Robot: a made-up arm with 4 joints.
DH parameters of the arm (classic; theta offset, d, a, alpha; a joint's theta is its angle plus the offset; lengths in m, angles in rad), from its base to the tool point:
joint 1: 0 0.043 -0.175 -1.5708
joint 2: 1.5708 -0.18 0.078 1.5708
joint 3: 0 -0.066 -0.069 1.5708
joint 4: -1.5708 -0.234 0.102 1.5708
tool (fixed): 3.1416 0.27 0 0
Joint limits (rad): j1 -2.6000..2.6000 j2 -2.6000..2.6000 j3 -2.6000..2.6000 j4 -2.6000..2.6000
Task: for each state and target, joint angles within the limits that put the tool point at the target. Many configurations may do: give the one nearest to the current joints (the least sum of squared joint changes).
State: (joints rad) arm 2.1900 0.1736 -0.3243 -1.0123
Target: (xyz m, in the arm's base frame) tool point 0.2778 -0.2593 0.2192
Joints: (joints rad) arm 2.6000 -0.6836 -0.0718 -0.4471
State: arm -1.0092 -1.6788 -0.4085 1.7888
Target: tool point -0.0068 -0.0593 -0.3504
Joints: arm -0.5294 -1.3636 -0.9694 1.4814
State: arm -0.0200 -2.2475 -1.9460 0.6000
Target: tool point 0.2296 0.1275 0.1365
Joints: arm 0.2714 -2.4017 -1.7490 0.3518
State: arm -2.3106 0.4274 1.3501 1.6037
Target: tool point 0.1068 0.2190 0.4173
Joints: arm -2.5019 1.0627 1.2594 1.4374
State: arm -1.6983 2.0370 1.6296 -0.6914
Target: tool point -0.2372 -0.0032 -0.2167
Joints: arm -1.5805 2.1813 0.8166 -1.0140
